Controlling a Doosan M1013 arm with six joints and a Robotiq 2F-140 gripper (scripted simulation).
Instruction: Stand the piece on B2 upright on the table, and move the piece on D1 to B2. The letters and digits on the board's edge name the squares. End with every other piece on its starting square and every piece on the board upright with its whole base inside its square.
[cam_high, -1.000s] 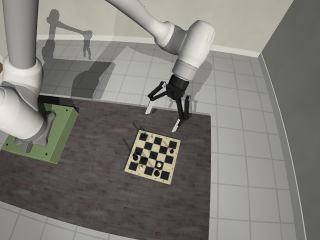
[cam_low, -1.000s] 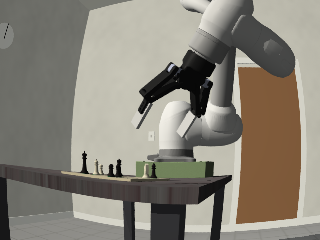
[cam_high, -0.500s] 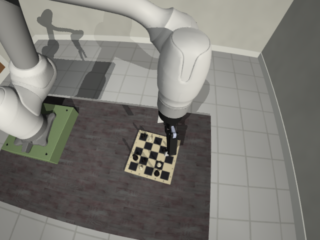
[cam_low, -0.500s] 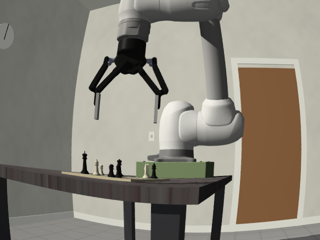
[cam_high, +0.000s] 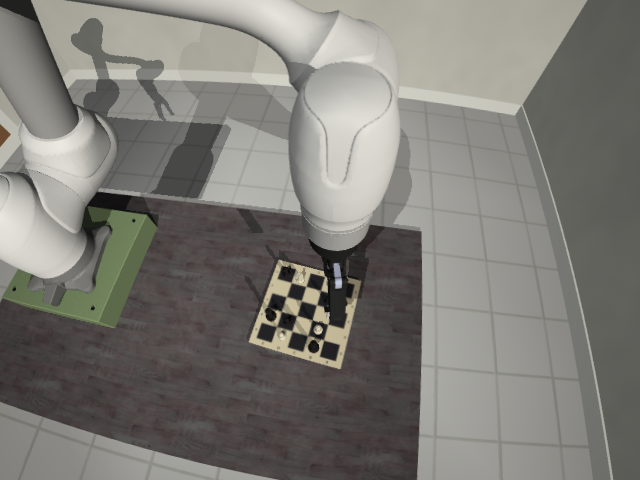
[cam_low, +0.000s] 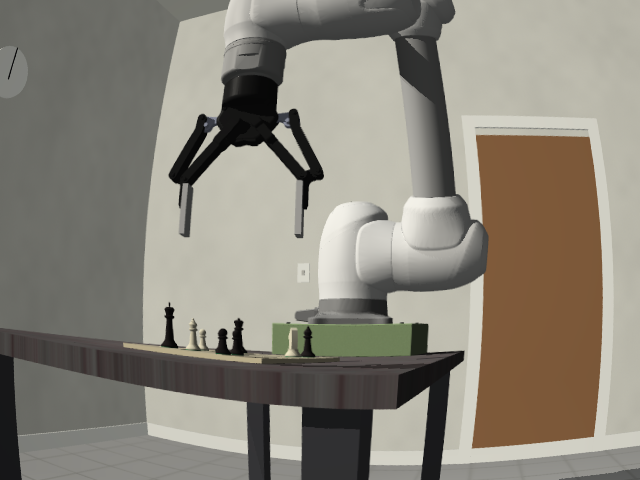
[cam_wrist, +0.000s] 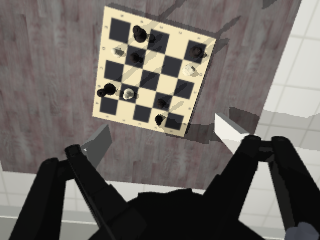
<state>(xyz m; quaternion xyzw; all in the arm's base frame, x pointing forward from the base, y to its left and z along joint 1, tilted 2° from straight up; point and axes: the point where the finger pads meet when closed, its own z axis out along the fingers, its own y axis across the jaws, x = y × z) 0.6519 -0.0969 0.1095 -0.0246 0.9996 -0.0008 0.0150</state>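
The chessboard is 16 cm below my hand, 5 cm behind it and 2 cm to the right of it. Round my hand: white pawn (14 cm below, 11 cm behind, 8 cm to the right).
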